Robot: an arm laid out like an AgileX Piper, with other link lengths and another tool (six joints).
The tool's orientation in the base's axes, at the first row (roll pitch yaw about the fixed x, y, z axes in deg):
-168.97, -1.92, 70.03
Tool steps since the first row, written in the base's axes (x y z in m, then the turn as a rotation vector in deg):
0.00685, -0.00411, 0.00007, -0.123, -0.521, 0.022
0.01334, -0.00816, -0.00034, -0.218, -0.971, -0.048
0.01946, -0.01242, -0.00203, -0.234, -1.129, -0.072
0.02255, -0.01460, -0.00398, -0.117, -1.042, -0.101
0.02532, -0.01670, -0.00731, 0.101, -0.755, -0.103
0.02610, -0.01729, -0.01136, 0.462, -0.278, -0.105
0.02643, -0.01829, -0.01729, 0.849, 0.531, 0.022
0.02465, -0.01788, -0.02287, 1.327, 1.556, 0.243
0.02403, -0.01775, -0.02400, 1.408, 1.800, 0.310
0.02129, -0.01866, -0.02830, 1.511, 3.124, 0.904
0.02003, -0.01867, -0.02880, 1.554, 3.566, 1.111
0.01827, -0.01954, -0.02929, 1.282, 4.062, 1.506
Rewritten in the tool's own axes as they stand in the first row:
-0.00152, 0.00767, -0.00162, -0.531, 0.054, -0.051
-0.00312, 0.01509, -0.00270, -0.988, 0.127, -0.010
-0.00509, 0.02247, -0.00248, -1.143, 0.169, 0.001
-0.00615, 0.02642, -0.00130, -1.022, 0.254, 0.019
-0.00729, 0.03031, 0.00129, -0.678, 0.362, 0.011
-0.00771, 0.03200, 0.00508, -0.107, 0.539, -0.002
-0.00874, 0.03377, 0.01074, 0.789, 0.606, -0.114
-0.00915, 0.03305, 0.01656, 1.923, 0.668, -0.312
-0.00928, 0.03265, 0.01778, 2.182, 0.650, -0.368
-0.01121, 0.03124, 0.02238, 3.481, 0.196, -0.841
-0.01167, 0.03017, 0.02308, 3.917, 0.051, -1.009
-0.01310, 0.02893, 0.02377, 4.304, -0.440, -1.303

